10 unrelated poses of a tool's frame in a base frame.
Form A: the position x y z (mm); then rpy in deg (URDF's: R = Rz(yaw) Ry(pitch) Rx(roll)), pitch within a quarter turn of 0, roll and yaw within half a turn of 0.
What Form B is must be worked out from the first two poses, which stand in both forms.
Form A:
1: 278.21 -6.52 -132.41 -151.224 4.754 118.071
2: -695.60 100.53 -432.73 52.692 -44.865 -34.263
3: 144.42 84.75 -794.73 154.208 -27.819 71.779
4: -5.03 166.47 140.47 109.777 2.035 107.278
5: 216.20 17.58 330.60 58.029 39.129 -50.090
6: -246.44 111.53 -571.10 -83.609 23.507 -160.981
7: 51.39 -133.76 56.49 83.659 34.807 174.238
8: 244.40 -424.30 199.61 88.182 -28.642 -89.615
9: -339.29 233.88 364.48 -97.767 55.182 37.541
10: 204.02 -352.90 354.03 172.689 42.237 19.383
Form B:
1: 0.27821 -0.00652 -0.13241 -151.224 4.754 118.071
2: -0.69560 0.10053 -0.43273 52.692 -44.865 -34.263
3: 0.14442 0.08475 -0.79473 154.208 -27.819 71.779
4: -0.00503 0.16647 0.14047 109.777 2.035 107.278
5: 0.21620 0.01758 0.33060 58.029 39.129 -50.090
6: -0.24644 0.11153 -0.57110 -83.609 23.507 -160.981
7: 0.05139 -0.13376 0.05649 83.659 34.807 174.238
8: 0.24440 -0.42430 0.19961 88.182 -28.642 -89.615
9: -0.33929 0.23388 0.36448 -97.767 55.182 37.541
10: 0.20402 -0.35290 0.35403 172.689 42.237 19.383
